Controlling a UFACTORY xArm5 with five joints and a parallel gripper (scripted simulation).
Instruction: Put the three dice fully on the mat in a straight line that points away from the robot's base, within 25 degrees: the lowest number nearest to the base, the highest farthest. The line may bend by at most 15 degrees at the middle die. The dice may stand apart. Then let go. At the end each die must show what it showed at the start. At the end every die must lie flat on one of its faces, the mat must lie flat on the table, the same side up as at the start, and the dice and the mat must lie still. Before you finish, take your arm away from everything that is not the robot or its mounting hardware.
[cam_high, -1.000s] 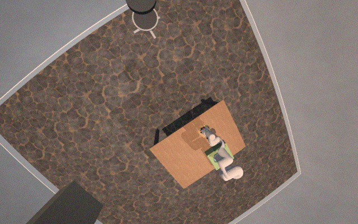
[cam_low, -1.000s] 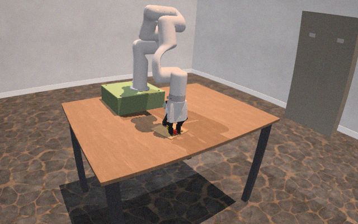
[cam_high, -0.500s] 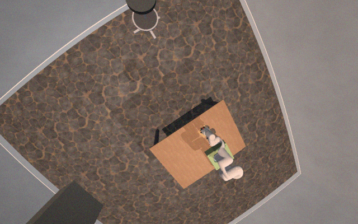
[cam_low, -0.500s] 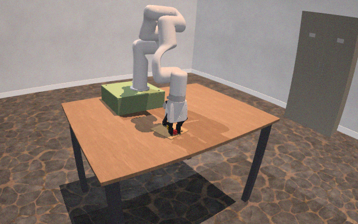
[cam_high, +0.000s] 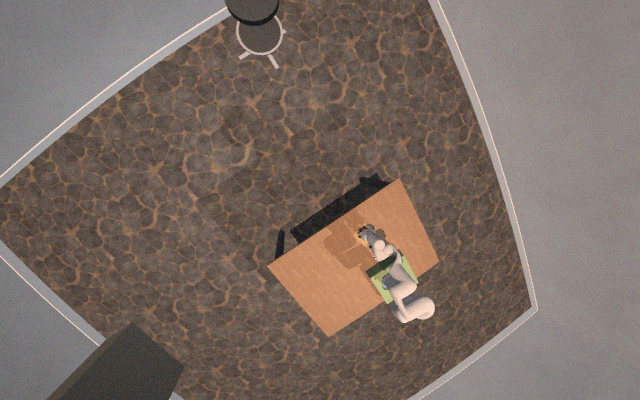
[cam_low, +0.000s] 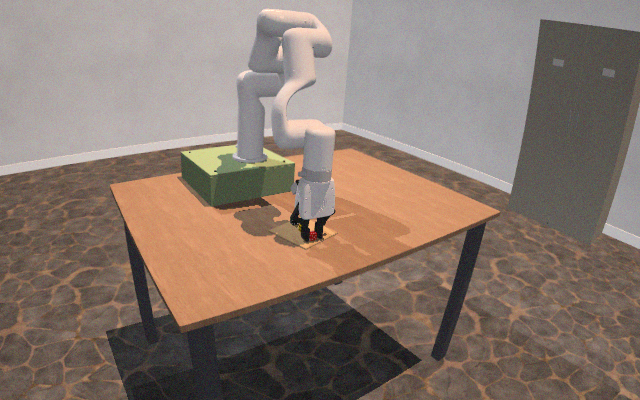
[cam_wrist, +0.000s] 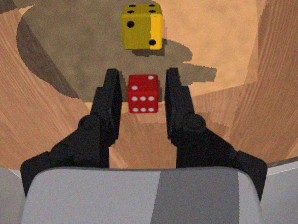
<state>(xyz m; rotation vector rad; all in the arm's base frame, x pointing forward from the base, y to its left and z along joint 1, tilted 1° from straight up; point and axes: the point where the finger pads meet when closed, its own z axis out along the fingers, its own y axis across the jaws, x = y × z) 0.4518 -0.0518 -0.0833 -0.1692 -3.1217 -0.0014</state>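
Right now my hand is 10 mm above the red die. The rest, counted from my hand: black die 100 mm behind, 10 mm to the left, 10 mm below; then yellow die 50 mm behind, 10 mm to the left, 10 mm below; then tan mat 50 mm behind, 10 mm to the left, 20 mm below.
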